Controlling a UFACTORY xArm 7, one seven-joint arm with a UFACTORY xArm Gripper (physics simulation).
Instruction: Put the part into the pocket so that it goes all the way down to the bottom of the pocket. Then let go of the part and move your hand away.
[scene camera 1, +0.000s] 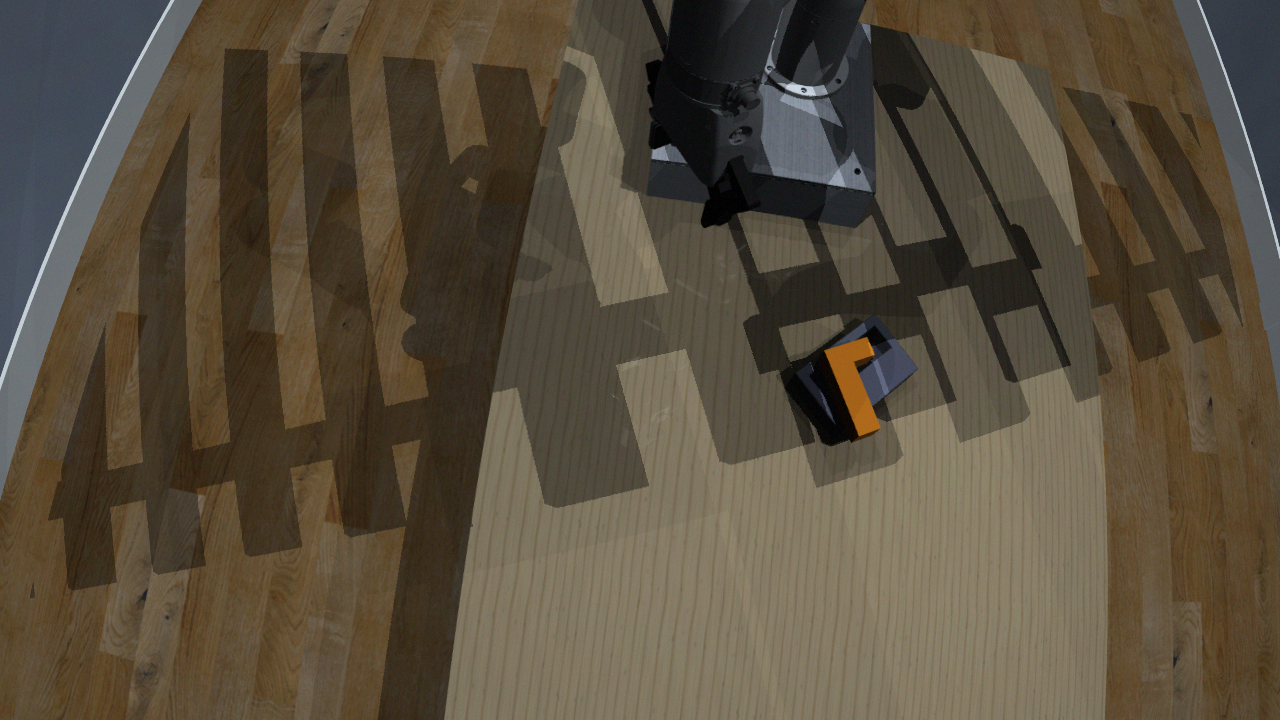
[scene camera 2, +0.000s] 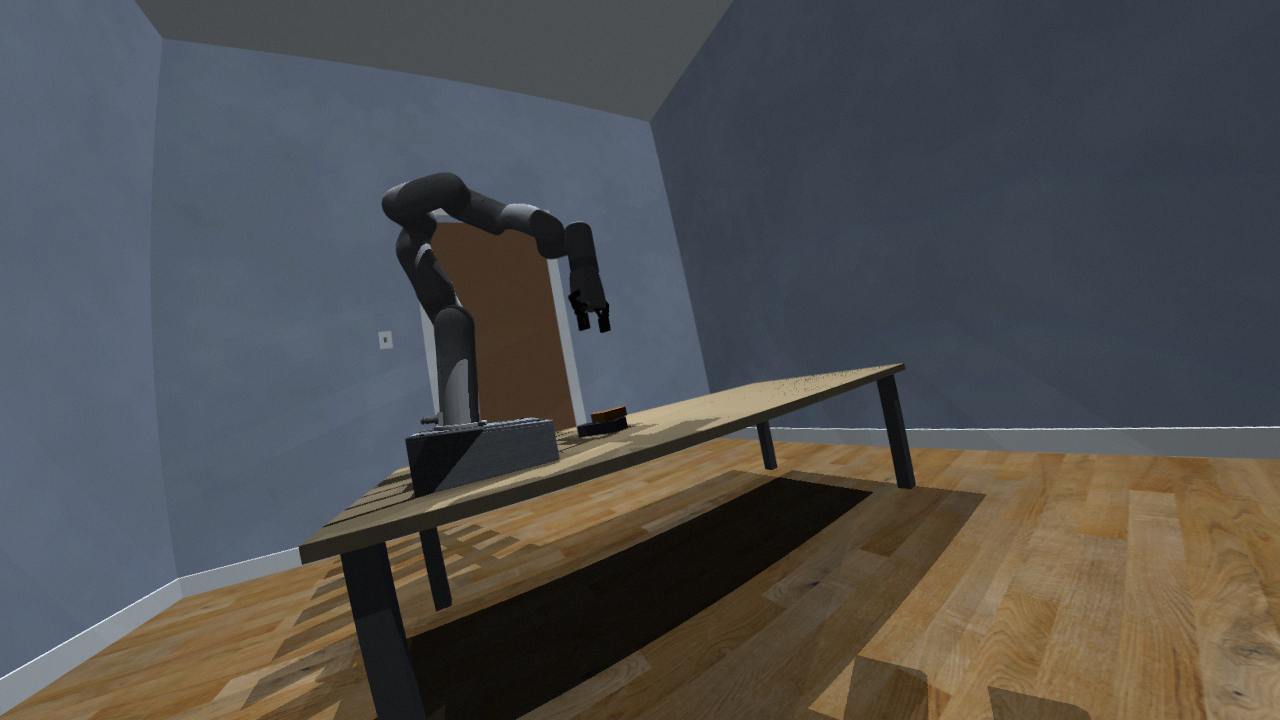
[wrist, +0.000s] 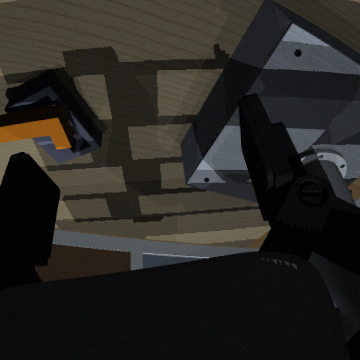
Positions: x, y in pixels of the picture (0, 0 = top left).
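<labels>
My gripper: same spot at (scene camera 1: 651, 100) and (scene camera 2: 579, 308). Gripper also in the wrist view (134, 146).
</labels>
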